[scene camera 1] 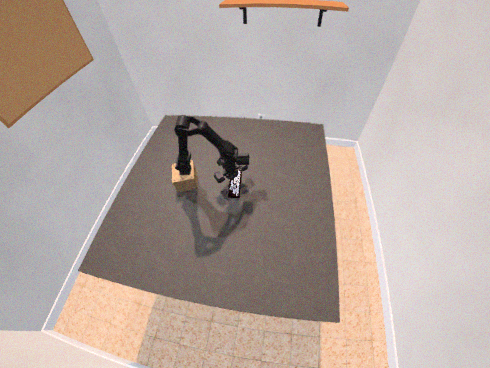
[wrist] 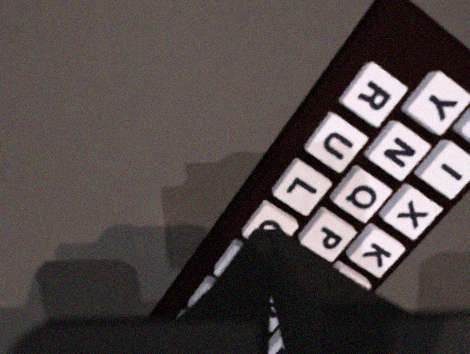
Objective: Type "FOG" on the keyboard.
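Seen in the pictures: gripper, between the fingertips: [scene camera 1: 231,180] [wrist: 266,241]; arm's base, origin of its link: [scene camera 1: 185,169].
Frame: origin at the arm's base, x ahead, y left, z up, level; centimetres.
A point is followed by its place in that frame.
Note:
The keyboard [scene camera 1: 234,188] {x 28.0, y -6.8, z -9.2 cm} [wrist: 395,30] {x 26.2, y 5.9, z -9.2 cm} is a dark board with white letter keys, lying slantwise in the wrist view. My gripper [scene camera 1: 231,174] {x 26.4, y -1.7, z -8.1 cm} [wrist: 266,241] {x 26.4, y -1.7, z -8.1 cm} is shut and empty, pointing down over the keyboard. In the wrist view its dark fingertips overlap the lower part of a partly hidden key [wrist: 265,212] {x 26.0, y -1.0, z -8.7 cm} with a round letter, below the L key [wrist: 302,187] {x 26.5, y 0.4, z -8.7 cm} and left of the P key [wrist: 328,235] {x 28.3, y -0.6, z -8.7 cm}. Whether the tips touch a key cannot be told. The fingers cover keys farther down, and the F and O keys cannot be made out.
The arm stands on a wooden block [scene camera 1: 184,181] {x 0.4, y -6.9, z -1.9 cm} left of the keyboard, on a large dark surface [scene camera 1: 280,260] {x 51.4, y -47.8, z -10.3 cm}. An orange shelf [scene camera 1: 283,5] hangs on the back wall, and a brown panel [scene camera 1: 40,55] shows at the upper left.

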